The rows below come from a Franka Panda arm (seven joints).
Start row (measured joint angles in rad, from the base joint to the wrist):
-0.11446 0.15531 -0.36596 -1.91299 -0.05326 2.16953 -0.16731
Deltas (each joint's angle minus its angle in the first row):
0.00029 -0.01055 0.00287 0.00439 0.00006 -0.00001 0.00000
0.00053 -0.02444 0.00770 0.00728 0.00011 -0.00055 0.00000
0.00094 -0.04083 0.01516 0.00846 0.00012 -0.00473 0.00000
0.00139 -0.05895 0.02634 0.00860 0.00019 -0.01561 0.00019
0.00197 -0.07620 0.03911 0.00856 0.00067 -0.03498 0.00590
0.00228 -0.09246 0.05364 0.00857 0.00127 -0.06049 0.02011
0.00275 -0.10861 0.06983 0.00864 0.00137 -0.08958 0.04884
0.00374 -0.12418 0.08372 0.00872 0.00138 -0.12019 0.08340
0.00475 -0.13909 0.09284 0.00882 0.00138 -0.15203 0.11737
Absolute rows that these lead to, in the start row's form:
-0.11417 0.14476 -0.36309 -1.90860 -0.05320 2.16952 -0.16731
-0.11393 0.13087 -0.35826 -1.90571 -0.05315 2.16898 -0.16731
-0.11352 0.11448 -0.35080 -1.90453 -0.05314 2.16480 -0.16731
-0.11307 0.09636 -0.33962 -1.90439 -0.05307 2.15392 -0.16712
-0.11249 0.07911 -0.32685 -1.90443 -0.05259 2.13455 -0.16141
-0.11218 0.06285 -0.31232 -1.90442 -0.05199 2.10904 -0.14720
-0.11171 0.04670 -0.29613 -1.90435 -0.05189 2.07995 -0.11847
-0.11072 0.03113 -0.28224 -1.90427 -0.05188 2.04934 -0.08391
-0.10971 0.01622 -0.27312 -1.90417 -0.05188 2.01750 -0.04994

